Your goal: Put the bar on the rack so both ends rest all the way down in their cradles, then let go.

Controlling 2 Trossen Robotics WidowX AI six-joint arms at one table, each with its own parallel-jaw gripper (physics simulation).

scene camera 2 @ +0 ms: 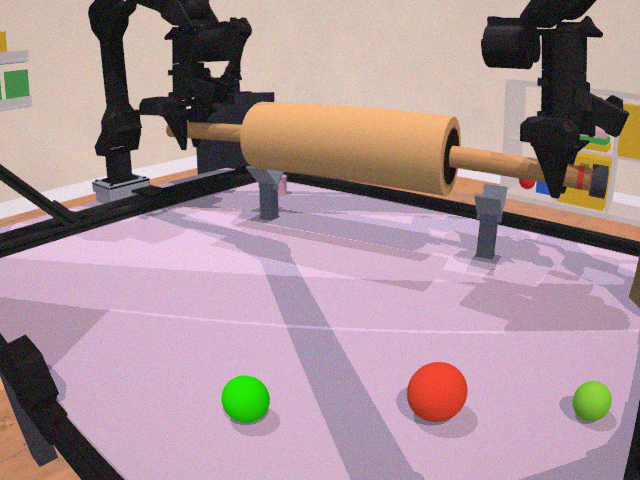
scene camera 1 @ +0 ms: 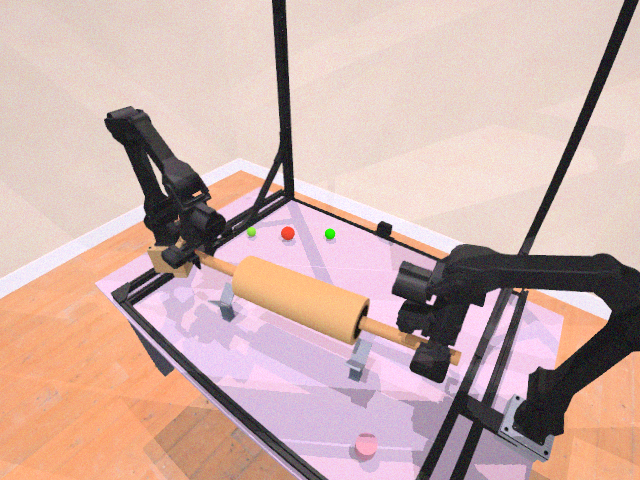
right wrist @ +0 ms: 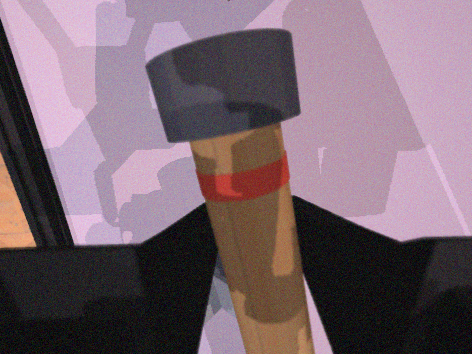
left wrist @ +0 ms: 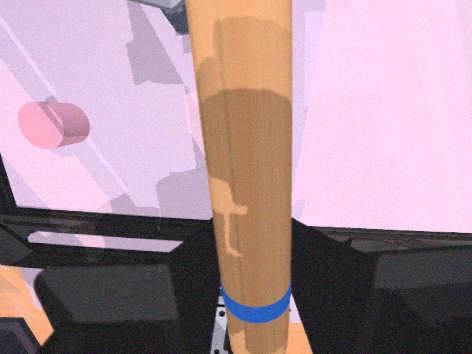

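Where they show: left gripper, between the fingertips: (scene camera 2: 189,148) (left wrist: 248,218); right gripper, between the fingertips: (scene camera 2: 557,195) (scene camera 1: 204,265) (right wrist: 252,205); left arm's base, origin of its link: (scene camera 2: 120,179) (scene camera 1: 530,424); right arm's base, origin of its link: (scene camera 1: 168,239).
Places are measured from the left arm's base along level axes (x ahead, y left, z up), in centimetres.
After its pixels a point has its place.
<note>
The wooden bar with a thick tan sleeve (scene camera 1: 299,299) {x 51.0, y 13.1, z 14.8 cm} (scene camera 2: 346,147) {x 57.5, y 5.5, z 10.9 cm} (left wrist: 250,150) {x 27.9, y 5.0, z 12.6 cm} (right wrist: 262,235) {x 84.6, y 16.2, z 11.5 cm} hangs above the table, beside and above the rack. The rack's two grey cradles, one (scene camera 1: 226,302) {x 72.6, y 18.4, z 2.2 cm} (scene camera 2: 487,222) {x 73.3, y 17.5, z 1.1 cm} at the picture's left in scene camera 1 and the other (scene camera 1: 356,361) {x 36.8, y 10.8, z 2.0 cm} (scene camera 2: 268,198) {x 37.6, y 9.7, z -0.3 cm} at its right, stand apart from the bar's shafts. My left gripper (scene camera 1: 430,351) {x 23.1, y 4.0, z 7.9 cm} (scene camera 2: 181,131) (left wrist: 248,218) {x 23.1, y 4.0, z 7.9 cm} is shut on the bar near its blue band. My right gripper (scene camera 1: 189,257) (scene camera 2: 557,173) {x 83.5, y 16.2, z 7.3 cm} (right wrist: 252,205) {x 83.5, y 16.2, z 7.3 cm} is shut on the bar near its red band and dark end cap; the bar slants slightly between its fingers.
A green ball (scene camera 1: 329,234) {x 72.6, y -25.2, z -1.4 cm} (scene camera 2: 245,398) {x 74.5, y -27.4, z -1.1 cm}, a red ball (scene camera 1: 287,233) {x 83.2, y -15.6, z -0.4 cm} (scene camera 2: 437,391) {x 85.2, y -18.7, z -0.3 cm} and a lime ball (scene camera 1: 251,231) {x 94.8, y -9.4, z -1.5 cm} (scene camera 2: 591,400) {x 95.8, y -11.4, z -1.5 cm} lie on the side away from the cradles. A pink cylinder (scene camera 1: 366,445) {x 25.3, y 23.4, z -0.5 cm} (left wrist: 52,125) {x 25.7, y 21.9, z -0.5 cm} stands near the front in scene camera 1. Black frame rails border the table.
</note>
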